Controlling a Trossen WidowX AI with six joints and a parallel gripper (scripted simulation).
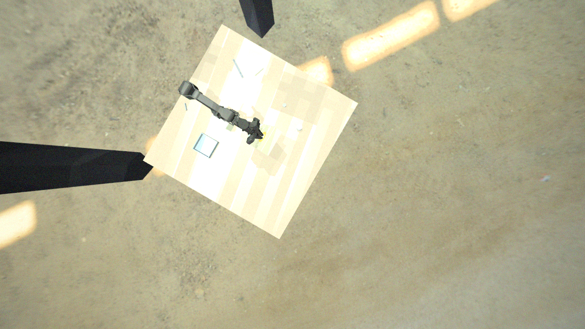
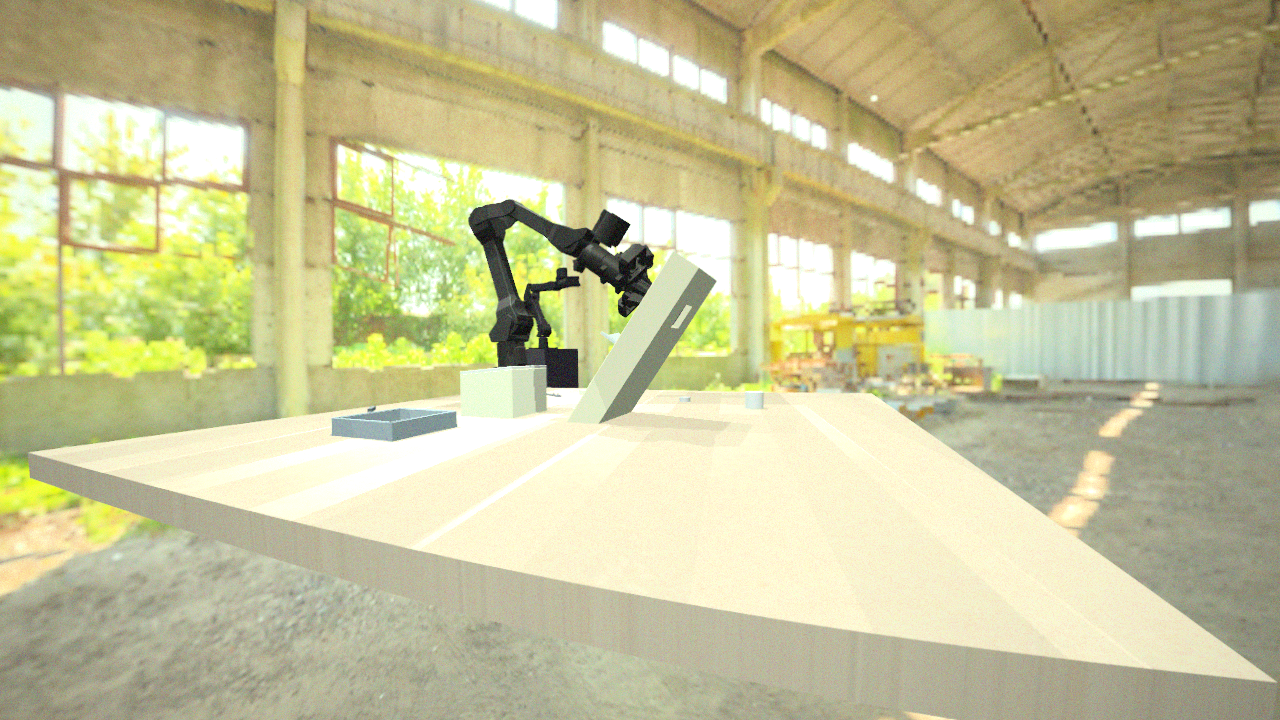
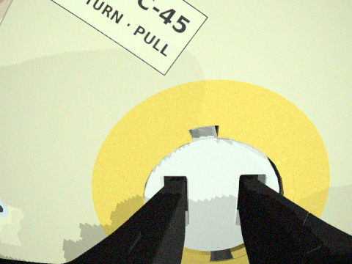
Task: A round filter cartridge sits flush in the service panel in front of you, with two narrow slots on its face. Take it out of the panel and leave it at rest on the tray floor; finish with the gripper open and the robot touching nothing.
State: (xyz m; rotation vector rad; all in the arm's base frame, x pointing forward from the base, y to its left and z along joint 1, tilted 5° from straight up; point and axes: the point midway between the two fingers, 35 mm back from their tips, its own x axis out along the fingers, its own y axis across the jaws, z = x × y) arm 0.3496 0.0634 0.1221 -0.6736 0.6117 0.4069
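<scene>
My gripper tip is 1 cm short of the round filter cartridge and 1 cm above it. Also, from my gripper tip: white square: 46 cm behind, 39 cm to the left, 23 cm below; then service panel: 4 cm behind, 1 cm to the right, 8 cm below; then blue-grey tray: 37 cm behind, 36 cm to the right, 23 cm below.
</scene>
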